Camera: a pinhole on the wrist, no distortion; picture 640 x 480 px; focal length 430.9 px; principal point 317.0 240.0 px. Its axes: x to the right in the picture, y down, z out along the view. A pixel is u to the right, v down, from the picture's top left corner.
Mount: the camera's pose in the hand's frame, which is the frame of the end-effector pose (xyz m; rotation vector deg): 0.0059 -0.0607 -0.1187 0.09 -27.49 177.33
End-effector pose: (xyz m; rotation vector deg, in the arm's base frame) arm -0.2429 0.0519 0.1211 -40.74 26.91 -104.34
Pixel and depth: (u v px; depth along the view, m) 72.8 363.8 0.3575
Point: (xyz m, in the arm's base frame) -0.3556 -0.0454 0.4807
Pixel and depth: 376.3 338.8 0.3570
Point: -0.2733 0.1826 0.4099
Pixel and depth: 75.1 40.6 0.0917
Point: -0.3036 0.0143 0.1516
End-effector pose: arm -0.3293 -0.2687 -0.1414 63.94 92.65 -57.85
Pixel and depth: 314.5 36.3 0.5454
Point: -0.2073 -0.7113 -0.2805
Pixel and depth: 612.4 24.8 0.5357
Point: -0.1237 -0.7847 0.0731
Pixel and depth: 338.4 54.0 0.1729
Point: -0.3539 -0.3446 -0.1521
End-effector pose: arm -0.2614 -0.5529 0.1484 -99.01 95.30 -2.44
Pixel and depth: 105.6 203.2 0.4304
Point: 0.0578 -0.6187 -0.0907
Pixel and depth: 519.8 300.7 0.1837
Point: -0.1309 -0.4728 0.2199
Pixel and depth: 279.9 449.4 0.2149
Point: -0.0380 -0.5702 0.2126
